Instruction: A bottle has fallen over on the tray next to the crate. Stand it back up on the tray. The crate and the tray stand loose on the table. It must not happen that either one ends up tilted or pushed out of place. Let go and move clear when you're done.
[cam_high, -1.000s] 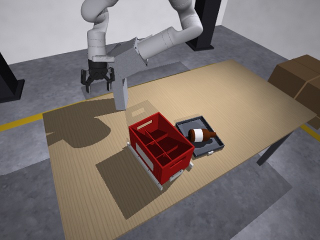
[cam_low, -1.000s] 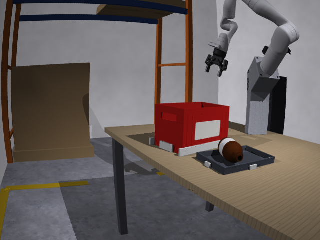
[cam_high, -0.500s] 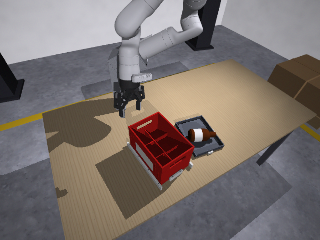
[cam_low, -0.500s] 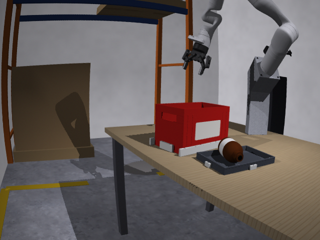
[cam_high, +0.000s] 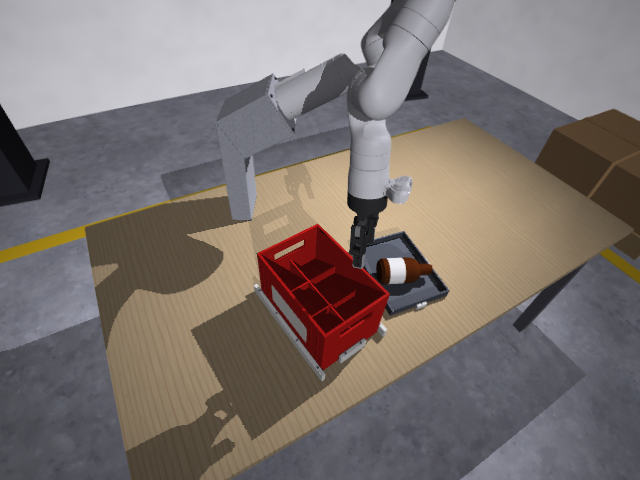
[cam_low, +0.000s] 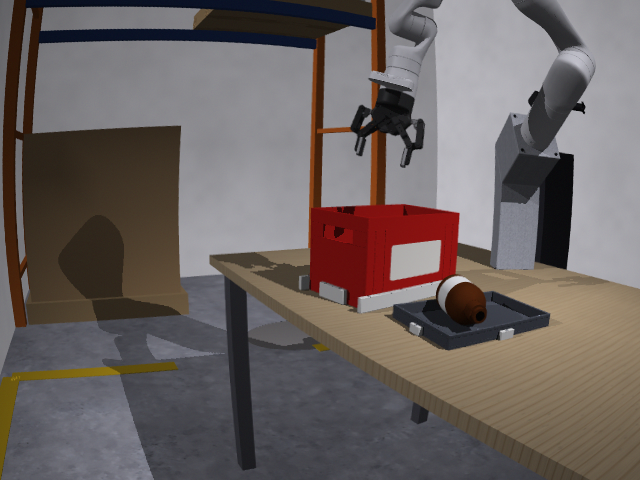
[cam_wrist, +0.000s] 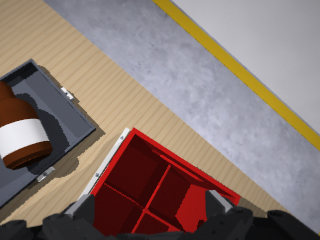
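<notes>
Right now my hand is 8 cm past the brown bottle, 21 cm to the right of it and 24 cm above it. The rest, counted from my hand: dark grey tray 11 cm behind, 21 cm to the left, 27 cm below; then red crate 5 cm behind, 7 cm to the right, 20 cm below.
</notes>
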